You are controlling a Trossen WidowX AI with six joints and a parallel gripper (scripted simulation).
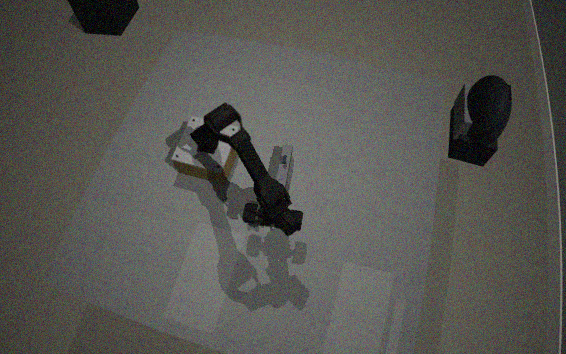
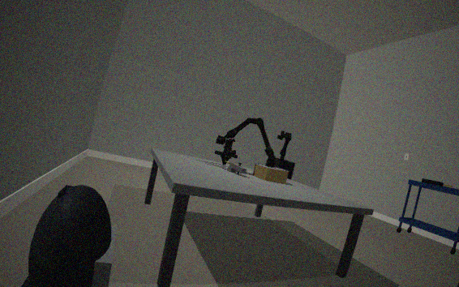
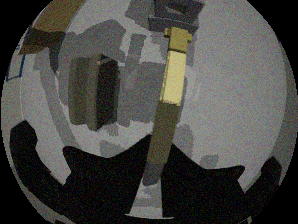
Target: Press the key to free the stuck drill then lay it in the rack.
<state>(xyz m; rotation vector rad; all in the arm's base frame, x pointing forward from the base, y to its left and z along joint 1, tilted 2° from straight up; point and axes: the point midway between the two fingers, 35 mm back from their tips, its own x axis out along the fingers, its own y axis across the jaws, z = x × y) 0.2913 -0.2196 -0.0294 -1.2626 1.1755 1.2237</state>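
My gripper tip is 8 cm past the rack, 4 cm to the right of it and 1 cm above it. Also, from my gripper tip: drill: 4 cm to the left, 3 cm above; then grey fixture: 1 cm behind, 20 cm to the left, 1 cm above.
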